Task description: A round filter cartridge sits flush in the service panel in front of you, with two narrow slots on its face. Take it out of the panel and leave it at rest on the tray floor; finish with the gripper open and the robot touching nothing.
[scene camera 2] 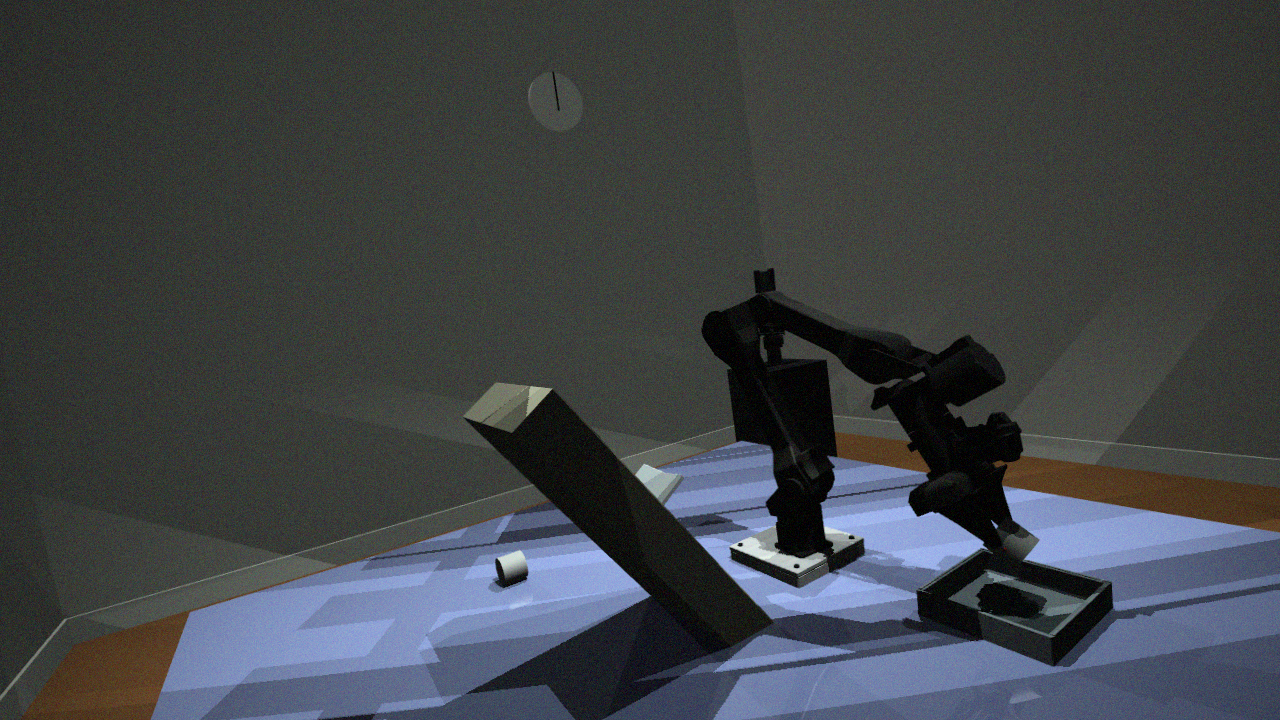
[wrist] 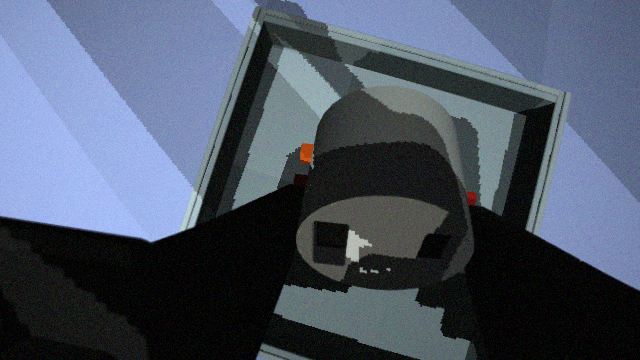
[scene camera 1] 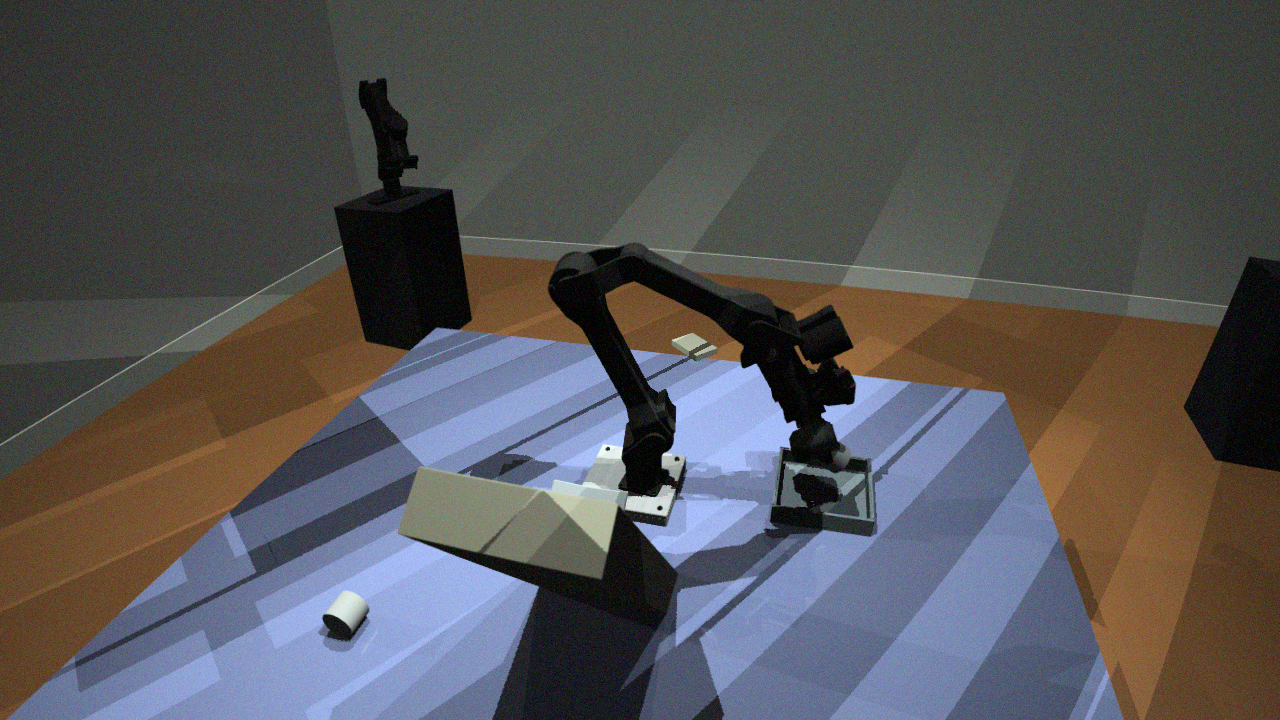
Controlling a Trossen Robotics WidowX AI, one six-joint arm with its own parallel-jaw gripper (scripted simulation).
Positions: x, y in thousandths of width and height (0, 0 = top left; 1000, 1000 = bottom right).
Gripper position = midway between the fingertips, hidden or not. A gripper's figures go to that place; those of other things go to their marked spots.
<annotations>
My gripper (scene camera 2: 786, 749) is 0.82 m from the lens. A round filter cartridge (scene camera 2: 795, 753): 0.80 m from the lens. A dark tray (scene camera 2: 813, 849) is 0.86 m from the lens. A slanted service panel (scene camera 2: 418, 595) is 0.58 m from the lens. The marked spots on the slanted service panel and the round filter cartridge are 0.55 m apart.
</annotations>
